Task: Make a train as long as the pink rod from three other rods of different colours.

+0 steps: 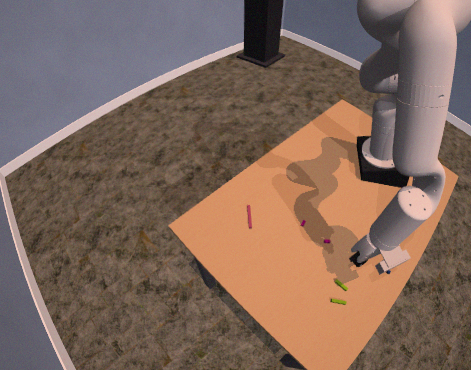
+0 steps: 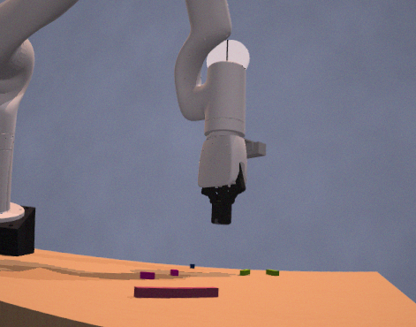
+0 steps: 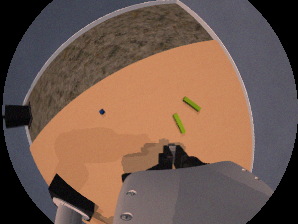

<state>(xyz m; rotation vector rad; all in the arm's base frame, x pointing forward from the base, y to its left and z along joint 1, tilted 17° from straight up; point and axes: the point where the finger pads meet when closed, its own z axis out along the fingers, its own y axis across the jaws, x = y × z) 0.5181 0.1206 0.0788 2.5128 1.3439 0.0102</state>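
The blue rod lies 90 mm behind my hand, 130 mm to the left of it and 120 mm below it. The rest, counted from my hand: grey rod: 20 mm below; then pink rod: 30 mm ahead, 390 mm to the right, 120 mm below.
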